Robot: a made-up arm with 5 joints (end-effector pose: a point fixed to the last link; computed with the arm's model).
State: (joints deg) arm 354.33 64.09 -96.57 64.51 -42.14
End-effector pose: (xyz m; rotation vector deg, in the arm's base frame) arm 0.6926 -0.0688 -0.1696 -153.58 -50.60 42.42
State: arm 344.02 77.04 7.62 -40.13 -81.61
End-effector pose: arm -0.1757 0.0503 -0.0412 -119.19 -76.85 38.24
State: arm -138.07 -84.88 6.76 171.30 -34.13
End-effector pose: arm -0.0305 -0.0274 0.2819 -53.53 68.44 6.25
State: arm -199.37 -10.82 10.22 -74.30 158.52
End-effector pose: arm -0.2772 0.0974 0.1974 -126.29 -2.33 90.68
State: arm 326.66 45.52 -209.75 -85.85 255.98
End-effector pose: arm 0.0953 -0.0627 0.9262 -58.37 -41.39 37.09
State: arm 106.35 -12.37 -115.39 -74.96 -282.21
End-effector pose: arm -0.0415 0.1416 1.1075 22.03 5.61 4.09
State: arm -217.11 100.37 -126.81 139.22 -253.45
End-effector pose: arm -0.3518 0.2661 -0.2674 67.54 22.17 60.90
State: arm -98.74 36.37 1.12 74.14 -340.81
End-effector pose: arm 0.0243 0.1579 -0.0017 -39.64 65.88 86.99
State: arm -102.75 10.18 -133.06 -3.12 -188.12
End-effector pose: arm -0.1159 -0.5121 1.1479 46.12 42.54 -101.43
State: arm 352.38 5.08 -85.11 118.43 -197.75
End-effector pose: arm 0.5915 -0.0791 0.4409 12.55 -141.61 -10.87
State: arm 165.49 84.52 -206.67 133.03 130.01
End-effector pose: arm -0.7476 0.1935 0.4559 165.39 52.91 13.97
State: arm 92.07 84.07 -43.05 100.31 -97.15
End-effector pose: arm 0.0038 -0.1045 -0.1375 4.67 -57.89 165.30
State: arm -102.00 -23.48 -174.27 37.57 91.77
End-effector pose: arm 0.0814 0.3829 1.2334 -3.52 -29.13 167.37
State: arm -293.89 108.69 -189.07 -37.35 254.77
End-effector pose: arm 0.3530 0.7969 0.3389 5.98 78.93 123.50
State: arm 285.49 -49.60 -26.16 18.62 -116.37
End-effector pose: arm 0.1328 -0.4793 0.5517 114.85 43.93 -6.35
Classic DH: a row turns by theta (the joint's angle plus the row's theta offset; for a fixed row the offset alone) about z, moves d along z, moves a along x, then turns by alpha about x. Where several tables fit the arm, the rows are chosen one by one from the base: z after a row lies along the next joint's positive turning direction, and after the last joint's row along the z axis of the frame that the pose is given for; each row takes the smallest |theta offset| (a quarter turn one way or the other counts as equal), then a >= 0, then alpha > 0; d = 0 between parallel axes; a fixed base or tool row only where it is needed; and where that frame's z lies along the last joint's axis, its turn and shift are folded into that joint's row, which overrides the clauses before.
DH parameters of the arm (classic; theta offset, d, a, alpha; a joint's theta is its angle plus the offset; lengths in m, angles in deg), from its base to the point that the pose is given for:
joint 1: 0 0.295 0 -90
joint 2: -79.35 0 0.3246 0
joint 3: -23.44 0 -0.5107 0
joint 4: -77.22 0 -0.118 90
joint 5: 180 0.151 0 0

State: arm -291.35 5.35 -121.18 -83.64 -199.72
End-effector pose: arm 0.1190 0.3044 1.0288 14.00 -14.40 48.45
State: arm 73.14 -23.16 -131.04 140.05 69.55
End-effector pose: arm 0.0569 0.1876 0.9919 -166.37 -5.21 -6.61
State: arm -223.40 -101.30 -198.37 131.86 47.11
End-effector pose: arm 0.5702 -0.5392 0.1191 -8.65 -8.58 3.70
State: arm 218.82 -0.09 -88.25 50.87 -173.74
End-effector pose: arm -0.5813 -0.4677 0.6647 151.92 44.37 -49.59
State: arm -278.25 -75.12 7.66 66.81 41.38
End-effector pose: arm 0.0474 0.3267 0.1988 -168.40 -61.91 -0.49
